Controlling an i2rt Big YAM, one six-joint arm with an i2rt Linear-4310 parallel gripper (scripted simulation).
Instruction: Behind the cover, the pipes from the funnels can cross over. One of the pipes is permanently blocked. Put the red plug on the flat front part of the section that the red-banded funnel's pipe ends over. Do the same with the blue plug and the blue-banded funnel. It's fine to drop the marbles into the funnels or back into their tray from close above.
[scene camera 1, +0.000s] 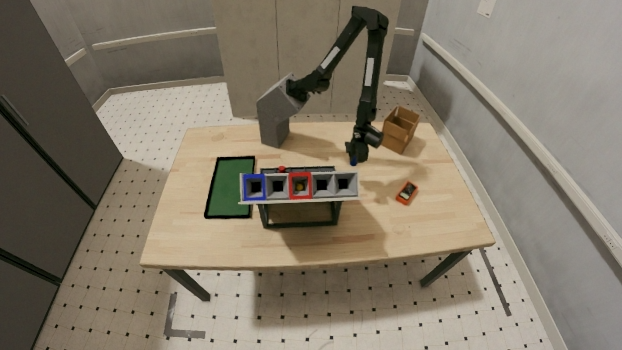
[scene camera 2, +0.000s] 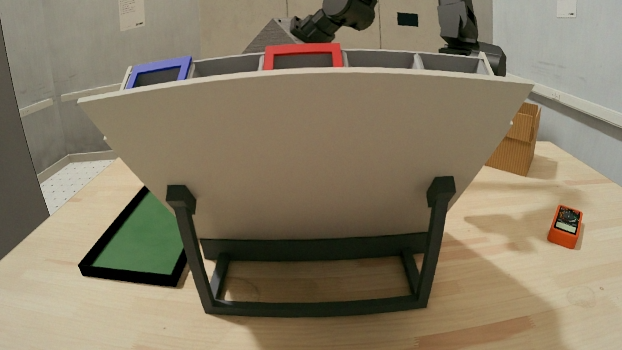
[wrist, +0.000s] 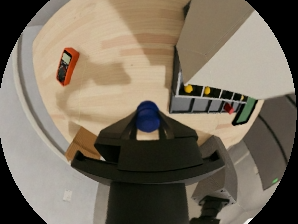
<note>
I see my gripper (wrist: 147, 113), a cardboard box (scene camera 2: 514, 154) and a green tray (scene camera 2: 145, 236).
The cardboard box shows as well in scene camera 1 (scene camera 1: 395, 139). The green tray is seen too in scene camera 1 (scene camera 1: 224, 193).
</note>
